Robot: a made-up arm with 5 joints.
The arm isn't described. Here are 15 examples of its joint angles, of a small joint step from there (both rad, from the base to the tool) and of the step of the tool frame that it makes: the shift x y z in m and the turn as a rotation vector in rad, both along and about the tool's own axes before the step.
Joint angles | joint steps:
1: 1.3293 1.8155 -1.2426 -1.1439 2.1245 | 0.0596 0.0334 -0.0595 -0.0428 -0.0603
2: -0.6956 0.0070 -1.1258 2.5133 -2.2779 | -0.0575 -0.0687 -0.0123 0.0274 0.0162
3: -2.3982 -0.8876 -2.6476 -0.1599 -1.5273 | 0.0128 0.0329 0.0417 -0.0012 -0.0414
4: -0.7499 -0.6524 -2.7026 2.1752 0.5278 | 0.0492 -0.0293 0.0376 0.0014 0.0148
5: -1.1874 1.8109 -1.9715 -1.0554 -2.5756 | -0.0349 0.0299 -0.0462 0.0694 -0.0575
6: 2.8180 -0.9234 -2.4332 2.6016 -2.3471 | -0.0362 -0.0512 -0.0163 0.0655 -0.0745
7: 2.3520 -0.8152 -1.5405 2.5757 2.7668 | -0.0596 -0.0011 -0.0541 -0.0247 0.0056
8: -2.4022 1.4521 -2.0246 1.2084 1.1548 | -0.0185 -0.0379 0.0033 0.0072 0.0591
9: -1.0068 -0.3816 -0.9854 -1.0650 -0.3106 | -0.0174 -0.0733 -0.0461 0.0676 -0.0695
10: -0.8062 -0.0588 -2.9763 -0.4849 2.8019 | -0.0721 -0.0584 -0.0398 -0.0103 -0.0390
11: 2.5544 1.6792 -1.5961 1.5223 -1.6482 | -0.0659 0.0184 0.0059 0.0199 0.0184
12: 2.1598 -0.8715 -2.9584 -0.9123 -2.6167 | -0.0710 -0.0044 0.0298 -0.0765 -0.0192
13: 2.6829 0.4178 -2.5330 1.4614 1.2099 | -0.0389 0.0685 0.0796 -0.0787 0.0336
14: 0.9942 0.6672 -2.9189 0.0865 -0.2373 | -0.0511 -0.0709 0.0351 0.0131 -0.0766
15: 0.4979 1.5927 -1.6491 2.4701 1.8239 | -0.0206 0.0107 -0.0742 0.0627 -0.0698
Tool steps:
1: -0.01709 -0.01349 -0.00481 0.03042 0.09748 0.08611
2: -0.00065 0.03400 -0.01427 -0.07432 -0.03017 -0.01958
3: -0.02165 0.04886 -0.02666 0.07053 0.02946 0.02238
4: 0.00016 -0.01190 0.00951 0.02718 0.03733 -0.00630
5: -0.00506 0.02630 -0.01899 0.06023 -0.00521 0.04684
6: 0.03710 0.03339 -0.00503 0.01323 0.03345 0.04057
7: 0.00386 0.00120 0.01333 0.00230 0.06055 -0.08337
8: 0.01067 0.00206 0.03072 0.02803 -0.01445 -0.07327
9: 0.06415 -0.01117 -0.00152 -0.01733 -0.02579 0.09341
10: -0.07476 -0.00709 -0.00488 -0.01152 0.13567 0.07109
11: -0.01732 -0.00712 -0.01056 0.05232 -0.06130 0.00104
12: 0.03637 -0.03545 0.02946 -0.08682 -0.00340 0.01785
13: 0.02627 -0.02927 -0.09109 -0.07270 -0.02912 -0.05877
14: 0.04706 -0.02545 0.01813 -0.04232 0.00942 0.10757
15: 0.01850 -0.01071 0.01645 -0.00382 0.03504 0.07874
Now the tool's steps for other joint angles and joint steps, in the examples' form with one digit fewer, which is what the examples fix.
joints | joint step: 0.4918 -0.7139 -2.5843 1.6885 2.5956 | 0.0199 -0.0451 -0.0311 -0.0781 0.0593
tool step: -0.0021 0.0210 0.0563 0.0283 0.1309 -0.1002
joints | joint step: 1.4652 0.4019 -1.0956 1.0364 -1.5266 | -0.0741 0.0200 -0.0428 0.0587 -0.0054
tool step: -0.0427 -0.0175 0.0098 0.0403 -0.0333 -0.0577
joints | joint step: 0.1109 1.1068 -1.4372 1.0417 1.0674 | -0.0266 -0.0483 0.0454 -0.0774 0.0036
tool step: 0.0139 -0.0016 0.0204 0.0813 -0.0144 -0.0224
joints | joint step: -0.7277 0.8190 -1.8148 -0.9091 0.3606 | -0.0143 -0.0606 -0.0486 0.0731 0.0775
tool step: 0.0625 0.0191 -0.0228 0.0084 -0.0553 -0.0601
